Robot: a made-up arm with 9 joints.
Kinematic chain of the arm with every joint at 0, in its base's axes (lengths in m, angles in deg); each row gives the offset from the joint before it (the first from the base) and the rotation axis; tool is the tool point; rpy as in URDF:
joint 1: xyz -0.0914 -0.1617 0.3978 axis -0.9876 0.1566 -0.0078
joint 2: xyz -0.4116 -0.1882 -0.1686 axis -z
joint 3: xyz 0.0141 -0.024 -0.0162 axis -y
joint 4: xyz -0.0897 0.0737 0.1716 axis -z
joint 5: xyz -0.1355 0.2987 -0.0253 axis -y
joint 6: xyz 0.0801 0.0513 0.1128 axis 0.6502 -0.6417 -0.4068
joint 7: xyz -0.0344 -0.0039 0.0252 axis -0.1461 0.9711 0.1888
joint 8: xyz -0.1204 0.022 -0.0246 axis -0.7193 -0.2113 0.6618
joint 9: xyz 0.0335 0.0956 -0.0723 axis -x
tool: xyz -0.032 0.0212 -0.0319 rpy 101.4 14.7 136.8
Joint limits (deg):
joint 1: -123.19..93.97
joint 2: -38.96..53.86
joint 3: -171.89..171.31
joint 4: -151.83..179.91
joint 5: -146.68..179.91
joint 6: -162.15..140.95
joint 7: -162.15..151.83
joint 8: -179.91..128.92
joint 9: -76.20..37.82
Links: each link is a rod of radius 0.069 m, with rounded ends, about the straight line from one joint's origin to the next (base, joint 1, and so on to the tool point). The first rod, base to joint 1, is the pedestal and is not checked.
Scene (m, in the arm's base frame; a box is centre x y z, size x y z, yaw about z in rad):
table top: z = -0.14
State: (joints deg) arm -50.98 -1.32 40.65 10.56 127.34 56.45 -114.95 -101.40 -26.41
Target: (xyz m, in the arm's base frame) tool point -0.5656 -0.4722 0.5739
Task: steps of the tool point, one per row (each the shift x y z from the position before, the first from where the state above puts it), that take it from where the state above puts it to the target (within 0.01 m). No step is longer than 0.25 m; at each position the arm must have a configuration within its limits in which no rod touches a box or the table.
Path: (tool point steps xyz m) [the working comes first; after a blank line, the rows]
Joints at the target: -85.80 30.48 -50.21 -17.69 86.80 48.55 -108.88 -67.64 -17.44
Straight joint move there: clear.

1: -0.0470 -0.0235 0.0672
2: -0.0408 -0.0598 0.0814
3: -0.0223 -0.1000 0.0831
4: 0.0080 -0.1373 0.0675
5: 0.0461 -0.1626 0.0333
6: 0.0863 -0.1677 -0.0163
7: 0.1224 -0.1465 -0.0729

